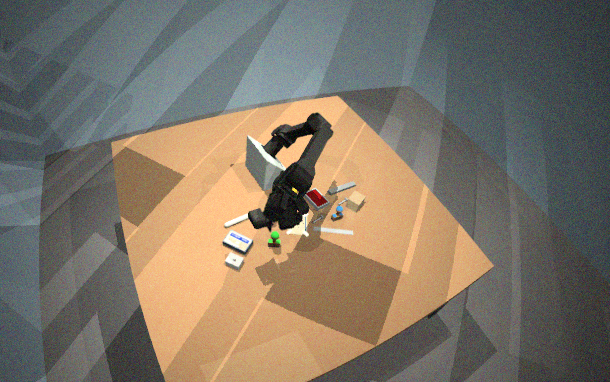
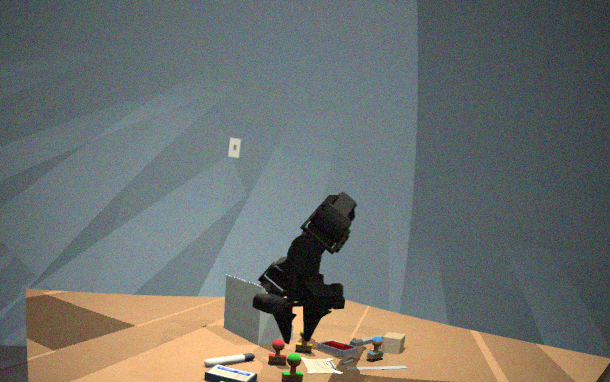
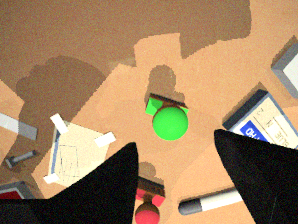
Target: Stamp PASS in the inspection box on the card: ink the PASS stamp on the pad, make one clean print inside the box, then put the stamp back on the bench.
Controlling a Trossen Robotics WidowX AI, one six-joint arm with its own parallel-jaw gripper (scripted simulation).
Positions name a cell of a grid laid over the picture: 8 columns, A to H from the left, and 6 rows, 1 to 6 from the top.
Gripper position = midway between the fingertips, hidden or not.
In view: the gripper (image 2: D6), a green-knobbed stamp (image 3: E4) and a marker (image 3: F6).
The gripper shows as well in image 1 (image 1: D4) and in image 3 (image 3: E4).
